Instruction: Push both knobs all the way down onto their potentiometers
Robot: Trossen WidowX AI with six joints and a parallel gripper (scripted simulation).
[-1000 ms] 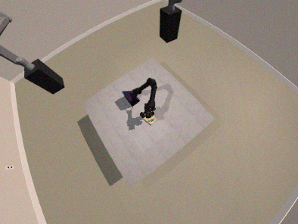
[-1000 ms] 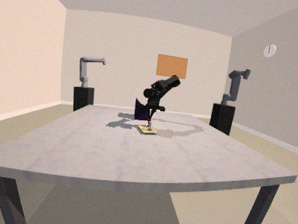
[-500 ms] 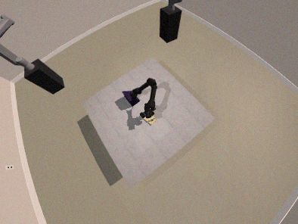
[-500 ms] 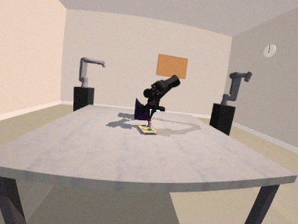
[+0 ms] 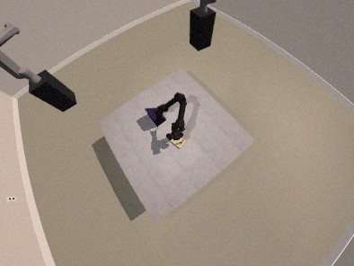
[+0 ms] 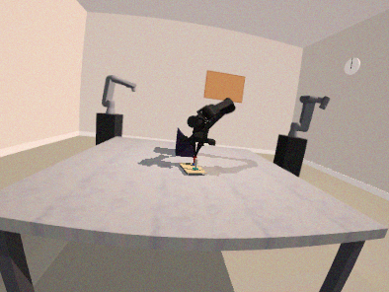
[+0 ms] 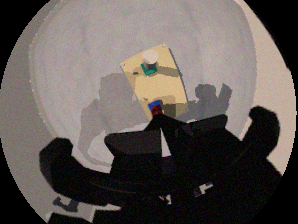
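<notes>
My gripper tip is 1 cm above the red knob.
</notes>
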